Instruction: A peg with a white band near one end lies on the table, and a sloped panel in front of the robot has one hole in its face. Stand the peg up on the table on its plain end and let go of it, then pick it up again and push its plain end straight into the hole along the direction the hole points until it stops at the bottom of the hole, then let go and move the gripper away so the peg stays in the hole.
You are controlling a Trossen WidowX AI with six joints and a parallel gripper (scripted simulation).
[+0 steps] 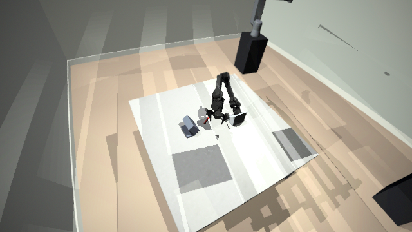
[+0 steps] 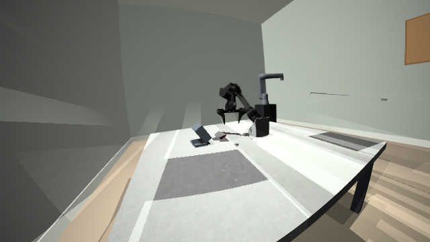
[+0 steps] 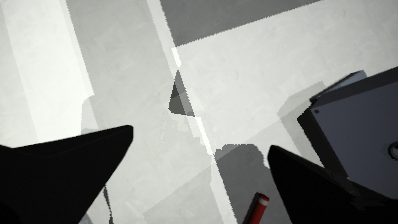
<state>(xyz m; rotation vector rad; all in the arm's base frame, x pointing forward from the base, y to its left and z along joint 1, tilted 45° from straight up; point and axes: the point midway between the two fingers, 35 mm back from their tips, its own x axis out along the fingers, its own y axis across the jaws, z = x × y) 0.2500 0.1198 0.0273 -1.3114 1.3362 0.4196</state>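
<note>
My gripper tip is now 30 mm short of the red peg, 140 mm to the left of it and 120 mm above it. From my gripper tip the other things lie so: dark sloped panel: 190 mm ahead, 90 mm to the right, 50 mm below.
</note>
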